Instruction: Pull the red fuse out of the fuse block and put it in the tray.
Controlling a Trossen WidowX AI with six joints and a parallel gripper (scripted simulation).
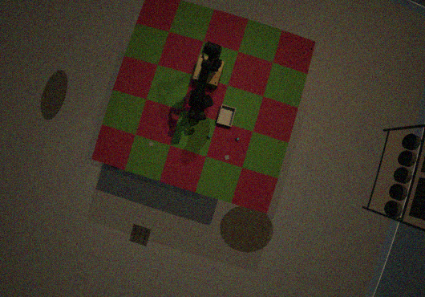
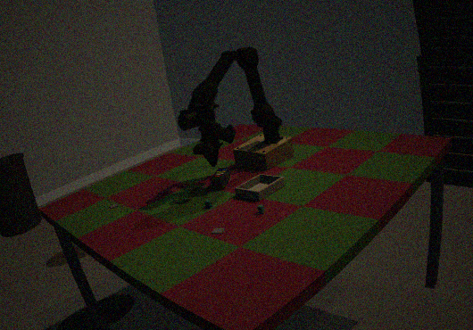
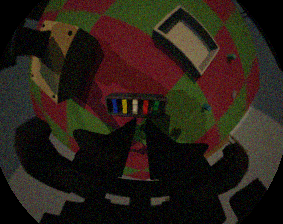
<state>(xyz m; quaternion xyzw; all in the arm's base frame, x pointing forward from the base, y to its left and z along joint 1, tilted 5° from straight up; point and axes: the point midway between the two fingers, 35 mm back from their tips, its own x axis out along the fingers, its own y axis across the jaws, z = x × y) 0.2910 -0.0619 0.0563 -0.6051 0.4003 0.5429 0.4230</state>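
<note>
My gripper tip is 1 cm to the right of the red fuse and 5 cm above it. Round my gripper tip: tray 2 cm ahead, 19 cm to the left, 7 cm below.
</note>
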